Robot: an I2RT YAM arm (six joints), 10 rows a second.
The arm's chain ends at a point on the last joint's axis. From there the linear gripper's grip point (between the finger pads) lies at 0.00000 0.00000 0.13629 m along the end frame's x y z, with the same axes.
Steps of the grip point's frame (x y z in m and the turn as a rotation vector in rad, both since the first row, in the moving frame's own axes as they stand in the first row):
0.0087, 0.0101, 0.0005, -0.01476, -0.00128, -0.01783
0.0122, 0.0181, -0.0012, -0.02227, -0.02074, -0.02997
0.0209, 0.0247, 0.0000, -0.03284, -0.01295, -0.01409
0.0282, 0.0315, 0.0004, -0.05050, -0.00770, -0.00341
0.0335, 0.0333, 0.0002, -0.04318, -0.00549, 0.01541
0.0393, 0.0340, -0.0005, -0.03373, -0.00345, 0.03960
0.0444, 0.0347, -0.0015, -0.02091, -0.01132, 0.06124
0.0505, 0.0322, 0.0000, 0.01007, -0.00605, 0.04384
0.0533, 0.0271, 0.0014, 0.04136, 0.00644, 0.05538
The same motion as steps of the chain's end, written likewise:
0.0089, 0.0081, 0.0005, -0.01476, -0.00128, -0.01783
0.0150, 0.0150, -0.0011, -0.02227, -0.02074, -0.02997
0.0226, 0.0202, 0.0001, -0.03284, -0.01295, -0.01409
0.0292, 0.0246, 0.0006, -0.05050, -0.00770, -0.00341
0.0343, 0.0274, 0.0003, -0.04318, -0.00549, 0.01541
0.0399, 0.0294, -0.0004, -0.03373, -0.00345, 0.03960
0.0460, 0.0319, -0.0015, -0.02091, -0.01132, 0.06124
0.0513, 0.0336, 0.0000, 0.01007, -0.00605, 0.04384
0.0523, 0.0327, 0.0015, 0.04136, 0.00644, 0.05538

